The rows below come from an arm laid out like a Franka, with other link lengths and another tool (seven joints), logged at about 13 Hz.
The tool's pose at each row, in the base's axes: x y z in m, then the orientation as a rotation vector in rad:
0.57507 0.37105 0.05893 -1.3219 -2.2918 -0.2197
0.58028 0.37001 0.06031 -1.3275 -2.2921 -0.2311
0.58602 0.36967 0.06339 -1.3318 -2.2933 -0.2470
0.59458 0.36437 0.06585 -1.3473 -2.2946 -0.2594
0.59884 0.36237 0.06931 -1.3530 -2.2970 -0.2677
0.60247 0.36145 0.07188 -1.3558 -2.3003 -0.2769
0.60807 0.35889 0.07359 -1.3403 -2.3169 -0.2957
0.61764 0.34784 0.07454 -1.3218 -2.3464 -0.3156
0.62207 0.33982 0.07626 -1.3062 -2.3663 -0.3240
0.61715 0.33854 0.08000 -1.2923 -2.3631 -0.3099
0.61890 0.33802 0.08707 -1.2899 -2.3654 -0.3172
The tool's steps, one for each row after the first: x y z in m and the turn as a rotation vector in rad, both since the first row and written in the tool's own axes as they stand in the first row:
-0.00231 0.00374 -0.00328 -0.0096 0.0008 0.0010
-0.00348 0.00813 -0.00796 -0.0219 0.0026 0.0001
-0.00995 0.01240 -0.01485 -0.0362 -0.0013 0.0063
-0.01160 0.01463 -0.01998 -0.0444 -0.0033 0.0070
-0.01259 0.01698 -0.02374 -0.0524 -0.0045 0.0056
-0.01607 0.02023 -0.02800 -0.0635 -0.0060 -0.0135
-0.02812 0.02251 -0.03601 -0.0781 -0.0165 -0.0396
-0.03532 0.02193 -0.04190 -0.0836 -0.0239 -0.0580
-0.03246 0.01672 -0.04402 -0.0684 -0.0194 -0.0622
-0.03019 0.01724 -0.05094 -0.0729 -0.0184 -0.0659

